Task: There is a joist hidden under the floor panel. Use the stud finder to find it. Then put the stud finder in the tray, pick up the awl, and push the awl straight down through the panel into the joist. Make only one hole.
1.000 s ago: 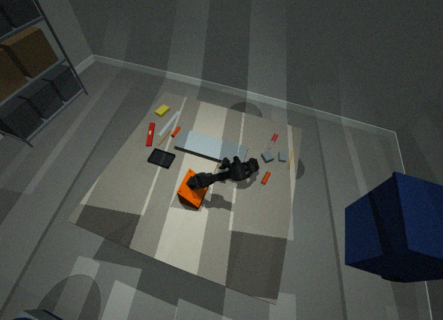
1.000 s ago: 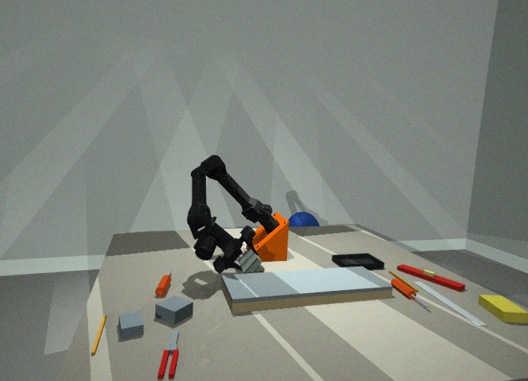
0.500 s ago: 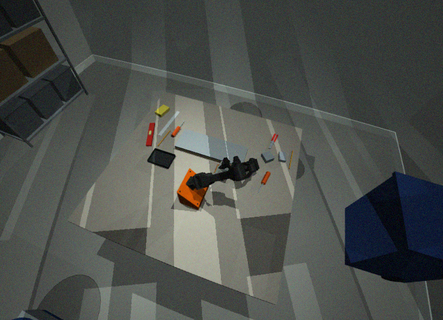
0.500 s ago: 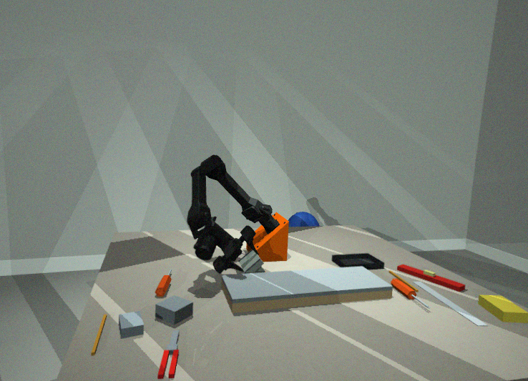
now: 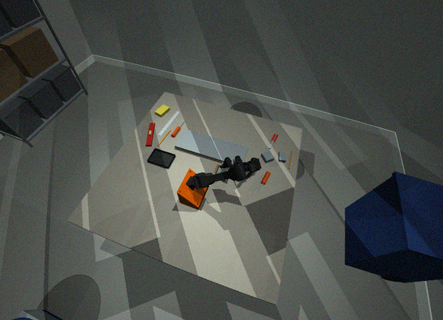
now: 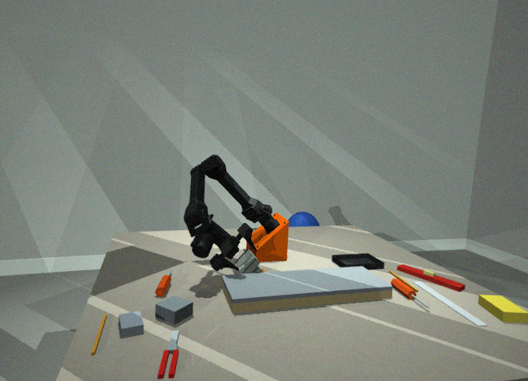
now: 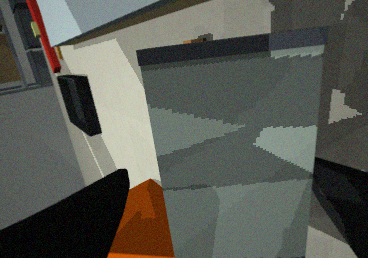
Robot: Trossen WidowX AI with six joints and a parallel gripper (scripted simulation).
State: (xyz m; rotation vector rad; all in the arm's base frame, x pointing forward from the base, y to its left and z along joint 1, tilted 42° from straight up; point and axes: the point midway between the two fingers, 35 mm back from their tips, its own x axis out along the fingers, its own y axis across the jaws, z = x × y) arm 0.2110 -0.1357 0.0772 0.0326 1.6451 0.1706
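My gripper tip is now 20 mm short of the stud finder, 20 mm to the right of it and 30 mm above it. The rest, counted from my gripper tip: awl: 20 mm behind, 60 mm to the left, 50 mm below; then ruler: 250 mm ahead, 600 mm to the left, 50 mm below; then black tray: 80 mm behind, 450 mm to the left, 40 mm below.
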